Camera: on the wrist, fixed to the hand. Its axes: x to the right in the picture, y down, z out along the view.
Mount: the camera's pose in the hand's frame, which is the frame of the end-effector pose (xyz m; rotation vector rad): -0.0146 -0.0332 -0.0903 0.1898 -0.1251 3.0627
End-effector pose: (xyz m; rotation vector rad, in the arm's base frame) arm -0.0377 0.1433 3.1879 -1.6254 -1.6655 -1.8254
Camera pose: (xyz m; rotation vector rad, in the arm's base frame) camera -0.1077 0.0764 3.1776 -1.3701 1.1098 0.2907
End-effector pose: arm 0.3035 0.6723 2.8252 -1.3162 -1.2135 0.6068
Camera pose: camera 0.3710 0.6165 2.8677 1.3564 -1.4796 -1.7873
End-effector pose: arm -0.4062 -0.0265 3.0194 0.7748 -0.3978 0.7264
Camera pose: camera -0.3865 0.0183 2.9353 0.2826 1.0016 -2.2073
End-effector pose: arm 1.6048 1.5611 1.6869 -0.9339 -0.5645 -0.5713
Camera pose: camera 1.5900 1.4710 1.6532 -0.6327 0.9958 2.2119
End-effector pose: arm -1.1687 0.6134 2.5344 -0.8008 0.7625 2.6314
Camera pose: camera -1.1045 0.5882 2.4658 -0.6254 -0.7023 -0.3543
